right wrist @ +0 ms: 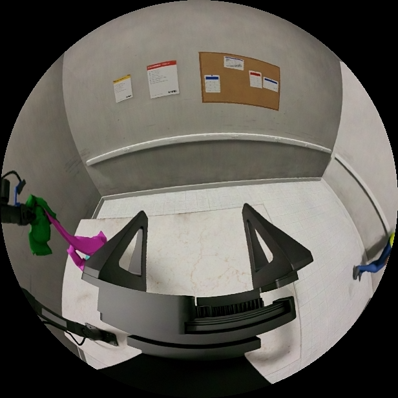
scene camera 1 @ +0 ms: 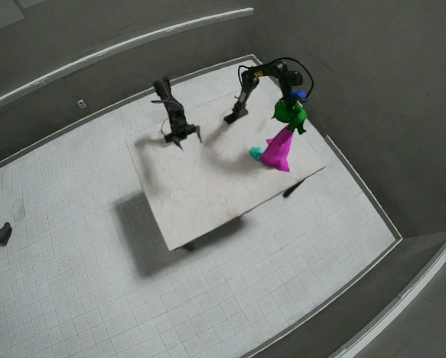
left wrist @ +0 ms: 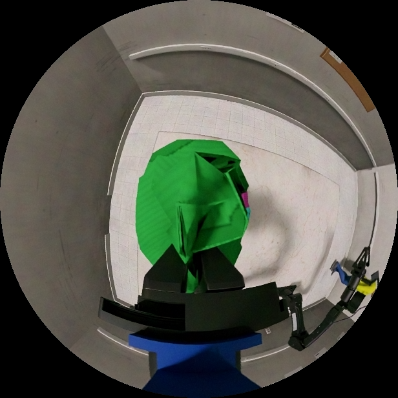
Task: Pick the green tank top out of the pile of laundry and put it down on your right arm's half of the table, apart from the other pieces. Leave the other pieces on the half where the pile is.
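Observation:
My left gripper [scene camera 1: 294, 102] [left wrist: 192, 220] is shut on the green tank top [scene camera 1: 287, 112] [left wrist: 195, 185] [right wrist: 40, 237], which hangs bunched above the table's right part in scene camera 1. A magenta piece [scene camera 1: 279, 152] [left wrist: 245, 199] [right wrist: 90, 243] stretches from the green cloth down toward the table, its top meeting the green; how they are joined is hidden. A small part of a teal piece [scene camera 1: 255, 153] [left wrist: 248, 212] shows beside the magenta one. My right gripper [scene camera 1: 191, 145] [right wrist: 193, 211] is open and empty above the left part of the table in scene camera 1, apart from the laundry.
The pale table [scene camera 1: 200, 195] [left wrist: 300, 200] [right wrist: 195, 240] has its far right corner beyond the magenta piece in scene camera 1. Walls stand behind and to the right of the table. A person in blue trousers [right wrist: 376, 264] shows at the right edge of the right wrist view.

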